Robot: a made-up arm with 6 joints.
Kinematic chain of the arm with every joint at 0, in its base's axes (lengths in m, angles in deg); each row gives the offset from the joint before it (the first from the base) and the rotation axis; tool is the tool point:
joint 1: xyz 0 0 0.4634 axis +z
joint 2: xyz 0 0 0 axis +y
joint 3: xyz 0 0 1.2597 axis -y
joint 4: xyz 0 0 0 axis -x
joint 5: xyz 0.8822 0 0 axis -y
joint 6: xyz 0 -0.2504 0 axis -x
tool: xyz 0 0 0
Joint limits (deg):
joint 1: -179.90..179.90
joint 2: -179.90..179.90
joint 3: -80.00..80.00
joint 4: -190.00..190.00
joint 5: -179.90..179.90
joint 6: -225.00..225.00
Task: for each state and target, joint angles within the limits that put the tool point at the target. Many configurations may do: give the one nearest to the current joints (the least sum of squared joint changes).
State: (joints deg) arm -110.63 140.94 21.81 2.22 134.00 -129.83
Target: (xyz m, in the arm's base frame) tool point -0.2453 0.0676 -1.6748
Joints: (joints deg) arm -126.14 174.23 76.82 18.13 134.00 -129.83
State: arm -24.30 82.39 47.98 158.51 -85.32 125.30
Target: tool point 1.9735 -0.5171 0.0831
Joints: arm -21.20 87.14 51.02 157.63 -85.32 125.30
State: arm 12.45 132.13 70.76 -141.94 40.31 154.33
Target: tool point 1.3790 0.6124 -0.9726
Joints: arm 16.40 120.56 67.75 -142.29 40.31 154.33
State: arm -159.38 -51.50 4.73 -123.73 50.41 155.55
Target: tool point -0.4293 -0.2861 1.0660
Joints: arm -159.22 -6.09 -37.54 -117.39 50.41 155.55
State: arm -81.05 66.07 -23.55 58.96 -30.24 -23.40
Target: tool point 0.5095 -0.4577 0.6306
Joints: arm -35.29 30.96 -72.09 71.55 -30.24 -23.40
